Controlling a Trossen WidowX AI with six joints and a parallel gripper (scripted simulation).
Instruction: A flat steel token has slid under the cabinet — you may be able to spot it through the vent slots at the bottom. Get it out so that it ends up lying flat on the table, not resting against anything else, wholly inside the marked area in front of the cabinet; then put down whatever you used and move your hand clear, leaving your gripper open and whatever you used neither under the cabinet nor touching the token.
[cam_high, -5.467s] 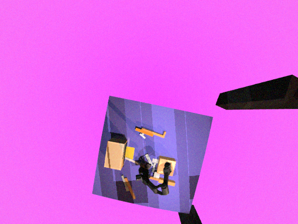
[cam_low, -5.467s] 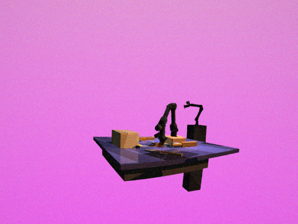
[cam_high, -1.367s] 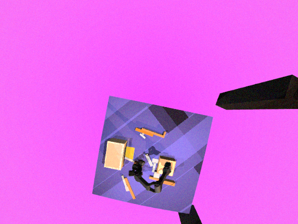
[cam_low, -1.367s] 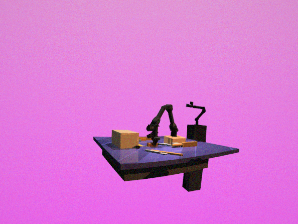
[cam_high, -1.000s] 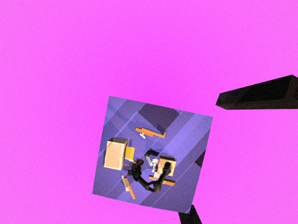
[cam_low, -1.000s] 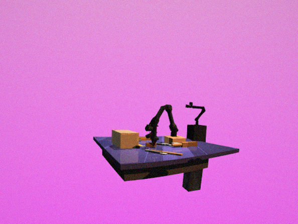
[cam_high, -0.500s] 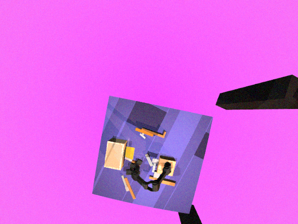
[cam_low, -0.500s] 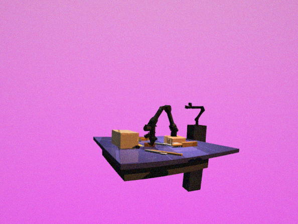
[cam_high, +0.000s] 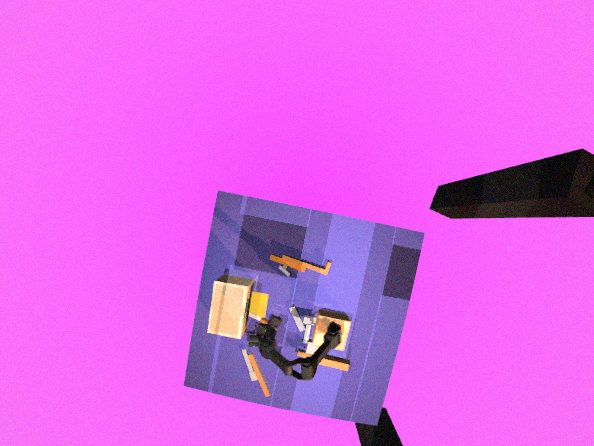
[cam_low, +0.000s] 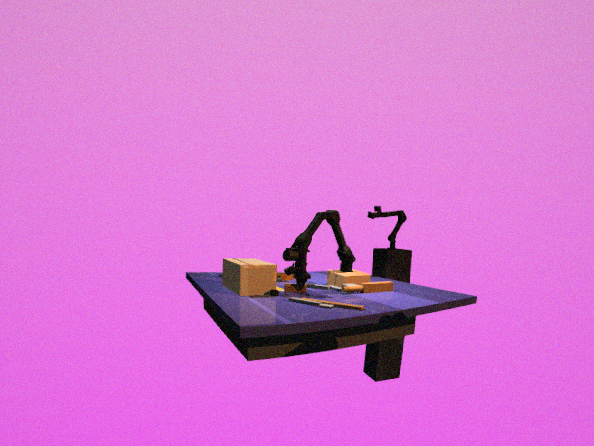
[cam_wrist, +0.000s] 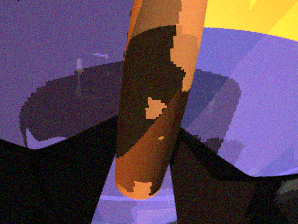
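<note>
My gripper tip is 120 mm past the grey bar and 100 mm to the left of it. The rest, counted from my gripper tip: orange stick: 50 mm behind, 340 mm to the left; then small white piece: 60 mm ahead, 340 mm to the right; then orange block: 340 mm behind, 80 mm to the left, 20 mm above.
</note>
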